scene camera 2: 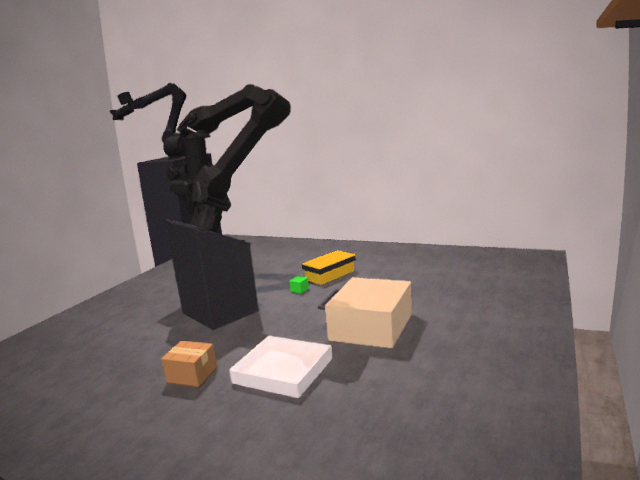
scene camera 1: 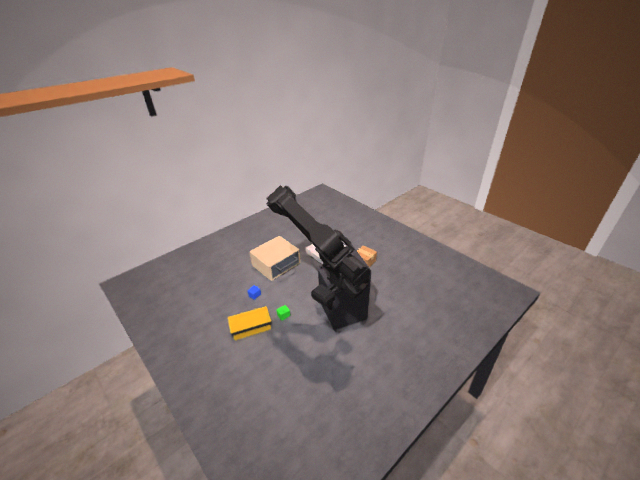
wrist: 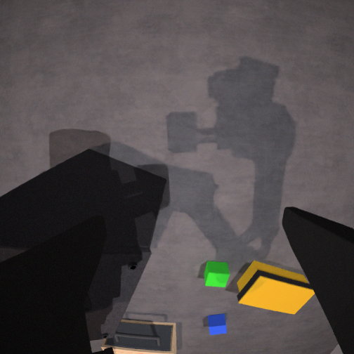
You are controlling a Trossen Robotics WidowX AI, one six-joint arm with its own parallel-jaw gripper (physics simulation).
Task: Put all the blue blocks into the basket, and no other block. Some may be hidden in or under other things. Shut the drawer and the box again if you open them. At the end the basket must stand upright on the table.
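A blue block (scene camera 1: 253, 292) (wrist: 217, 324) lies on the table between the beige drawer unit (scene camera 1: 273, 250) (scene camera 2: 367, 315) (wrist: 172, 337) and the yellow box (scene camera 1: 249, 320) (scene camera 2: 329, 267) (wrist: 277, 294), which has a black band. In scene view 2 the blue block does not show. The drawer looks shut; its dark front has a handle. The yellow box's lid is on. A white, shallow, open basket (scene camera 1: 312, 251) (scene camera 2: 281, 364) stands upright; no block shows in it. My gripper (wrist: 194, 221) is open and empty, high above the table, apart from these things.
A green block (scene camera 1: 283, 312) (scene camera 2: 298, 284) (wrist: 217, 274) lies beside the yellow box. A small brown carton (scene camera 1: 367, 254) (scene camera 2: 181, 369) stands near the basket and the arm's black pedestal (scene camera 2: 217, 279). Another dark pedestal and jointed arm show behind at the left in scene view 2.
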